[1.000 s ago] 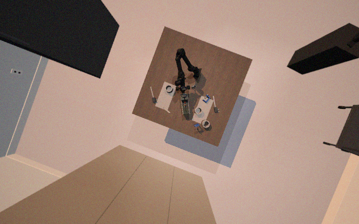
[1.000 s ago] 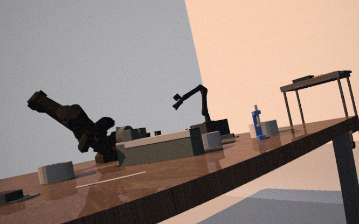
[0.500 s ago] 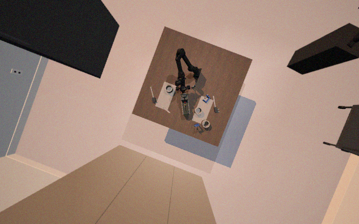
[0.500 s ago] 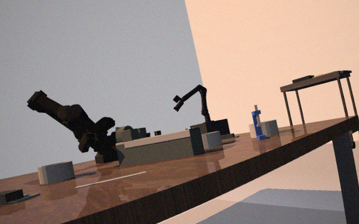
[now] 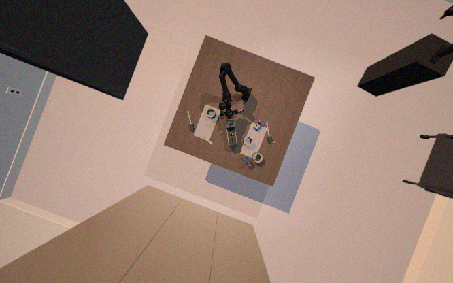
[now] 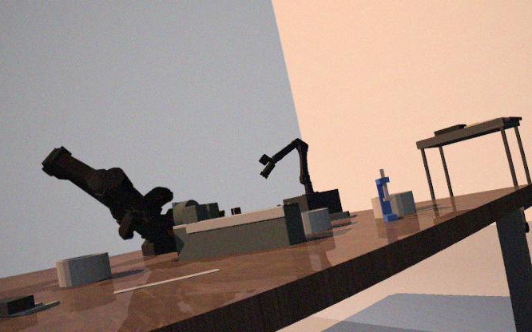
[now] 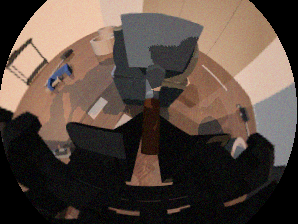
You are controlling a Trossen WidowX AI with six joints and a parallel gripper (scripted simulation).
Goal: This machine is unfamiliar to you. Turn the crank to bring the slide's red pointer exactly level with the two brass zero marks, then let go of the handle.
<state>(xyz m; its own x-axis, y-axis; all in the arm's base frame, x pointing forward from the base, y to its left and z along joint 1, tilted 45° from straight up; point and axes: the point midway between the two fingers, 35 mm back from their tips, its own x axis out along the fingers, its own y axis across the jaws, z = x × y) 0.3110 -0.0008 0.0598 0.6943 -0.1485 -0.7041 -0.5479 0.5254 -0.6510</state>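
Right now my gripper tip is 100 mm short of the red pointer, 80 mm to the right of it and 50 mm below it. From my gripper tip the other things lie so: crank handle (10 mm behind, 10 mm to the right, 30 mm above); thin white rod (310 mm ahead, 110 mm to the right, 30 mm below).
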